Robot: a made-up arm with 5 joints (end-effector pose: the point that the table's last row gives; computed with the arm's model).
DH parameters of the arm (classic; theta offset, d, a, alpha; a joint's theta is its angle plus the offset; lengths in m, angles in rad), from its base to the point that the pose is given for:
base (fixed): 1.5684 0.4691 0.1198 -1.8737
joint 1: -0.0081 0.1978 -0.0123 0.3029
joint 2: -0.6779 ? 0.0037 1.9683
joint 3: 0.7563 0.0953 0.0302 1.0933
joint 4: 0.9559 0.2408 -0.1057 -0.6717
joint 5: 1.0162 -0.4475 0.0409 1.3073
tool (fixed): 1.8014 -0.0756 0 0
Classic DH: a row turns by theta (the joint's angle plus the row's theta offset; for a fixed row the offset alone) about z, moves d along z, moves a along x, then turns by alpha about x.
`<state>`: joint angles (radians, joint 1 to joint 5).
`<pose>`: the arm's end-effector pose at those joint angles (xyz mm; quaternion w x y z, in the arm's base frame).
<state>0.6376 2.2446 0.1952 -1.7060 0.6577</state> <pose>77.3 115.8 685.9 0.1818 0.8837 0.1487 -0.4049</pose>
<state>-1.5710 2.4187 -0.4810 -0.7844 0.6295</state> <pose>-23.8 16.2 233.4 0.7728 -0.5142 -0.3595 -0.0962</pose>
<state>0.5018 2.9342 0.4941 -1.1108 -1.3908</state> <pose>-114.3 58.0 608.4 0.6976 0.4976 0.4815 -0.1840</pose>
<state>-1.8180 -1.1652 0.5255 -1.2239 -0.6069</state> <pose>-117.5 159.6 648.1 0.6210 0.6836 0.3737 -0.0858</pose>
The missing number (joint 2, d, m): -0.1289
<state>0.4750 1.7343 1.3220 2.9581 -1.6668</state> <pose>236.3 152.3 564.1 0.2213 -0.0294 0.7448 0.6288</pose>
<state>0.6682 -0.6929 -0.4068 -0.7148 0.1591</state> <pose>-119.6 188.2 226.0 0.8966 -0.2829 -0.0108 -0.3405</pose>
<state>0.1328 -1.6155 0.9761 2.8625 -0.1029</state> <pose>83.8 73.6 70.8 0.3213 -0.2673 0.2488 -0.8737</pose>
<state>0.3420 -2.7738 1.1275 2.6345 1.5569</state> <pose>141.3 331.8 81.7 0.5211 0.1931 -0.0288 -0.8308</pose>
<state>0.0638 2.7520 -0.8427 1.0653 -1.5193</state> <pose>-159.2 76.6 84.4 0.2294 0.8361 -0.0810 0.4916</pose>
